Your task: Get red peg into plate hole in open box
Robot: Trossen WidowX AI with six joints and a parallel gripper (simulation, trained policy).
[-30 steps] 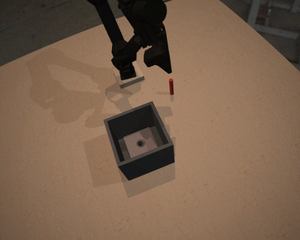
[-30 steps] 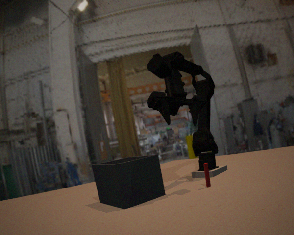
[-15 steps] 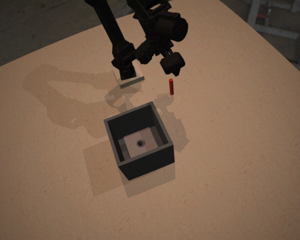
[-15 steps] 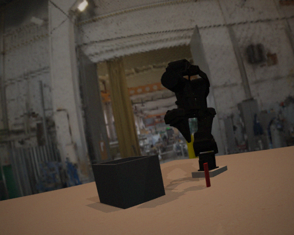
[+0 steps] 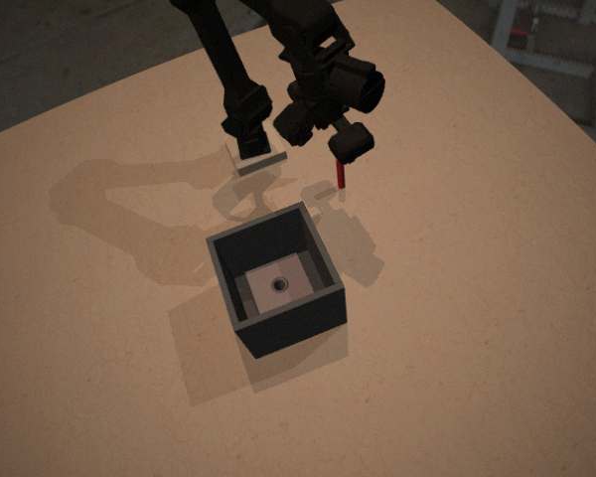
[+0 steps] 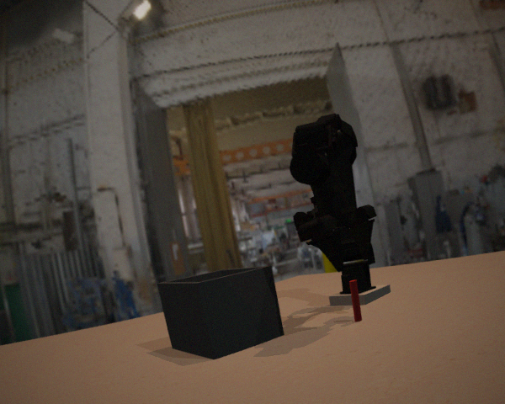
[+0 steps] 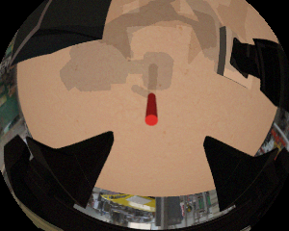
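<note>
The red peg is 7 cm below my gripper tip and 1 cm ahead of it. The rest, counted from my gripper tip: plate: 21 cm ahead, 16 cm to the right, 6 cm below.
</note>
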